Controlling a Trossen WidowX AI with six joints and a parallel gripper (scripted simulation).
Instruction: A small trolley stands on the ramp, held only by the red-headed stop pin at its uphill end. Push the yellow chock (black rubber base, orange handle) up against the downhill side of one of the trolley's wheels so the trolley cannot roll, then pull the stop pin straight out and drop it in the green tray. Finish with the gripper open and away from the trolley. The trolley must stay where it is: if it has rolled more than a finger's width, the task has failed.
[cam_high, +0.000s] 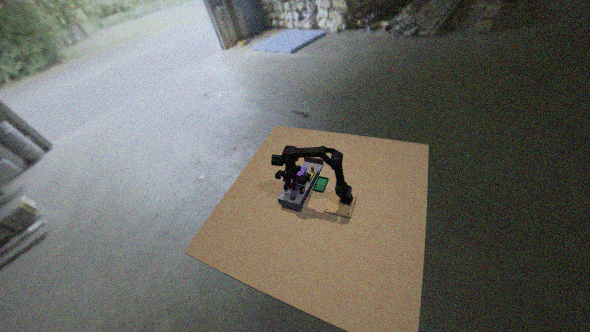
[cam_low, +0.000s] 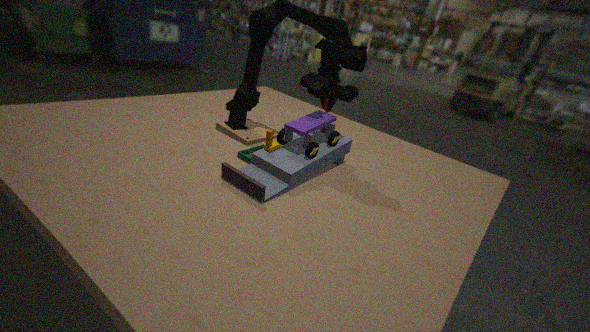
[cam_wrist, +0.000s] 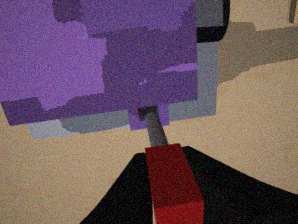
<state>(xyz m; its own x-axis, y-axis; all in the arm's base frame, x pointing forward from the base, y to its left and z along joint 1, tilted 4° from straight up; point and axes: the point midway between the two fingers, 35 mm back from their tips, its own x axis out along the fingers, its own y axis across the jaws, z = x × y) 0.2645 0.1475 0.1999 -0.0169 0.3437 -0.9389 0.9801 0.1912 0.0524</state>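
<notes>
My gripper tip is 21 cm to the left of the yellow chock, 9 cm above it and 1 cm short of it. The rest, counted from my gripper tip: dark lip (37 cm to the right, 14 cm below, 10 cm ahead); then red-headed stop pin (right at my gripper tip); then trolley (10 cm to the right, 6 cm below, 4 cm ahead).
</notes>
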